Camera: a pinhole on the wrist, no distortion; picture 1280 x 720 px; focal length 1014.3 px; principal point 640.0 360.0 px. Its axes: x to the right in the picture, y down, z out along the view. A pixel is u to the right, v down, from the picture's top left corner.
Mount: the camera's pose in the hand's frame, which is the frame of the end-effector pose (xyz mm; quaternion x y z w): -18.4 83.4 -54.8 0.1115 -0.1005 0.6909 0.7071
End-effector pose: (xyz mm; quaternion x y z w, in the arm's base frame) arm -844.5 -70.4 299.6 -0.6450 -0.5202 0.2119 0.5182
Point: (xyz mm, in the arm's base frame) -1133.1 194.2 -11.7
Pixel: 1144.2 246.6
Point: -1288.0 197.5 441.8
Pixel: 244.0 131.7
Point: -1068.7 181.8 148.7
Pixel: 879.2 72.1
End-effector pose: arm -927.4 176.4 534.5 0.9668 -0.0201 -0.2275 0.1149
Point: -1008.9 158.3 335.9
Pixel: 543.3 252.3
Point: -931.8 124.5 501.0
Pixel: 550.1 43.7
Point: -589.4 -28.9 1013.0
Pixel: behind the camera
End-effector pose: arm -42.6 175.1 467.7 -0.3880 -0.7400 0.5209 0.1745
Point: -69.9 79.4 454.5
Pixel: 309.9 581.9
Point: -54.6 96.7 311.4
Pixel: 1237.5 455.5
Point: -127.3 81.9 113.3
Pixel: outside the picture
